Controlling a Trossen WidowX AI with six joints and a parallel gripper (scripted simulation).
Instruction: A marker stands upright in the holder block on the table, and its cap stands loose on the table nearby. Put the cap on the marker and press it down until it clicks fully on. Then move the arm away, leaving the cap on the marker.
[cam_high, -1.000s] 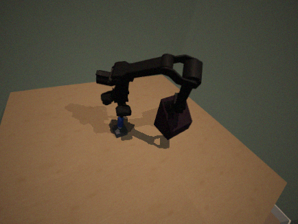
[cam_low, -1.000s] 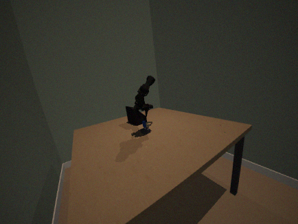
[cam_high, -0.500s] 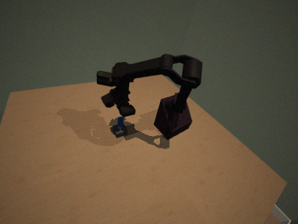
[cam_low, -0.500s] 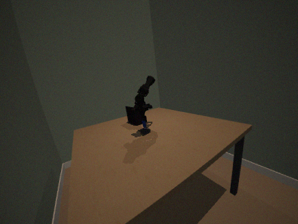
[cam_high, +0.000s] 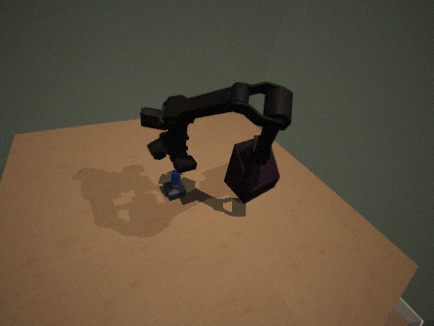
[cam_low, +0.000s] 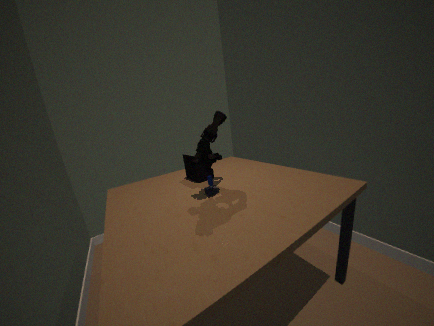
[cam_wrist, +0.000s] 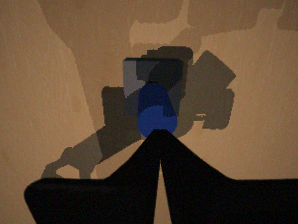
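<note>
The blue cap is 40 mm below my gripper tip. The rest, counted from my gripper tip: holder block: 110 mm below.
</note>
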